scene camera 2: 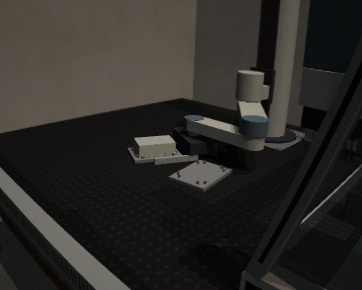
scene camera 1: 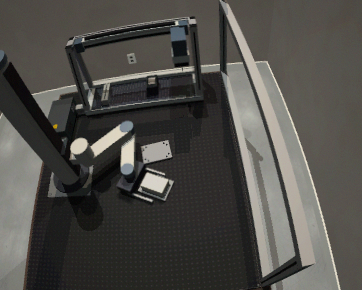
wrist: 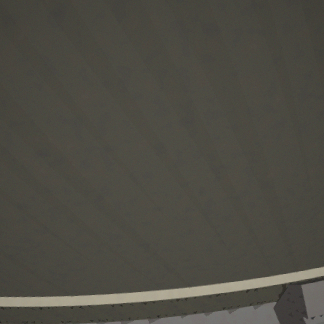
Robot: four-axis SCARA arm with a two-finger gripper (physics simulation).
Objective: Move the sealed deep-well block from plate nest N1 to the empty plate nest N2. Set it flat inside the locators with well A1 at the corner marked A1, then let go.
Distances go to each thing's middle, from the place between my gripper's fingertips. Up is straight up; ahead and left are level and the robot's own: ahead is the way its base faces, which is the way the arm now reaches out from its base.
Right now the sealed deep-well block [scene camera 2: 153, 146] is 2 cm behind my hand, 1 cm to the left of it and 2 cm above it. The rest, counted from my hand: plate nest N2 [scene camera 2: 213, 173]: 1 cm behind, 23 cm to the left.
